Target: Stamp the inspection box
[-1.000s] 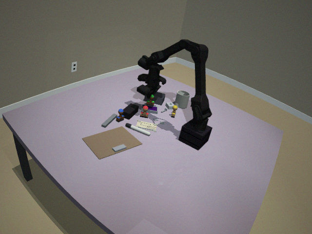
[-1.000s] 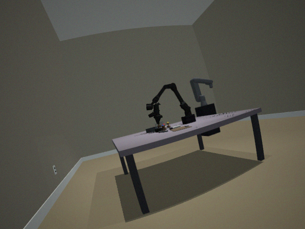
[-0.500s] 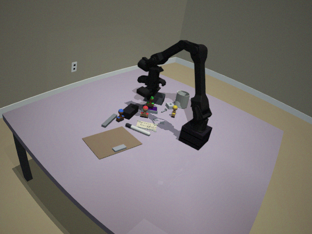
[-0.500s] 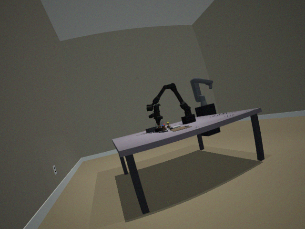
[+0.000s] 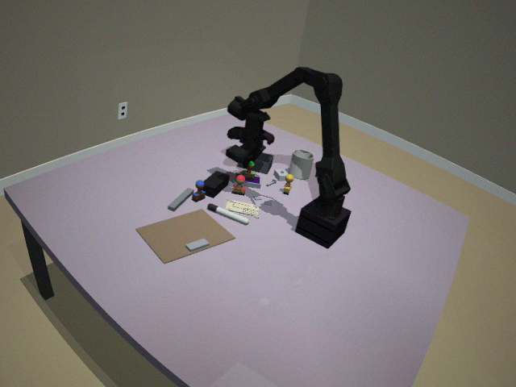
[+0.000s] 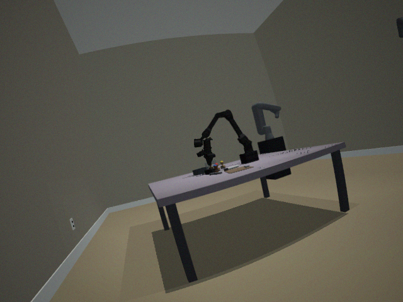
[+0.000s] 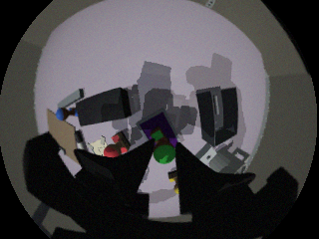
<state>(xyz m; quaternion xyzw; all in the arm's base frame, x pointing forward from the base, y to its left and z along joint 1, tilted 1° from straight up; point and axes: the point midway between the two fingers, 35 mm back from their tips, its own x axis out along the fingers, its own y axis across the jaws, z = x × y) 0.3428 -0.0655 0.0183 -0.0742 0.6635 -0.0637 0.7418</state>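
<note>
My gripper tip is 2 cm above the green stamp and 1 cm past it. The rest, counted from my gripper tip: red-knobbed stamp (8 cm to the left, 4 cm below, 4 cm behind); black box (12 cm to the left, 4 cm below, 3 cm ahead); purple ink pad (6 cm below, 1 cm behind).
</note>
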